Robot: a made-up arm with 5 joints.
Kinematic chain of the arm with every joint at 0, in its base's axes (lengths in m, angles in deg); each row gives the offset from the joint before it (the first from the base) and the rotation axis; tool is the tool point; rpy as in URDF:
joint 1: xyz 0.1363 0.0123 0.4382 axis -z
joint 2: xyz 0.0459 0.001 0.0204 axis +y
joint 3: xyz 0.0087 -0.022 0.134 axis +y
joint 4: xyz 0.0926 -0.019 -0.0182 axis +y
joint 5: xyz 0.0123 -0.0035 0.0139 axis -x
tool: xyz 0.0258 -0.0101 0.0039 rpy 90 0 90
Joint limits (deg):
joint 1: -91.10..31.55
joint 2: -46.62..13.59
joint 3: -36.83..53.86
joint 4: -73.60..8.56
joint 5: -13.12..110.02
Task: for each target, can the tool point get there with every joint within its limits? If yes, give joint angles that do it. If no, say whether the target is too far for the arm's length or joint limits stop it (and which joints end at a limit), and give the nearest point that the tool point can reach.
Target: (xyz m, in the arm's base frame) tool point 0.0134 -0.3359 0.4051
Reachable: no: too far | nearest point 0.2176 -0.1013 0.4611 | short by 0.316 m
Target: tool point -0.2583 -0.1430 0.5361
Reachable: no: too far | nearest point 0.0625 -0.0167 0.6423 | short by 0.361 m
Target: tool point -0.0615 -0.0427 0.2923
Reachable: no: joint limits stop it (at a limit: joint 1, joint 2, joint 3, joint 4, joint 5) | nearest point 0.2176 -0.1013 0.4611 | short by 0.331 m
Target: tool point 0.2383 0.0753 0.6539
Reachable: yes | joints -51.00 -11.91 -10.08 -43.89 89.85
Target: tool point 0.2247 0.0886 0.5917
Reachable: yes | joints -68.22 -26.85 32.39 -42.43 -3.33
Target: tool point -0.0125 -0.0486 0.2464
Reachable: no: joint limits stop it (at a limit: joint 1, joint 2, joint 3, joint 4, joint 5) | nearest point 0.2176 -0.1013 0.4611 | short by 0.319 m
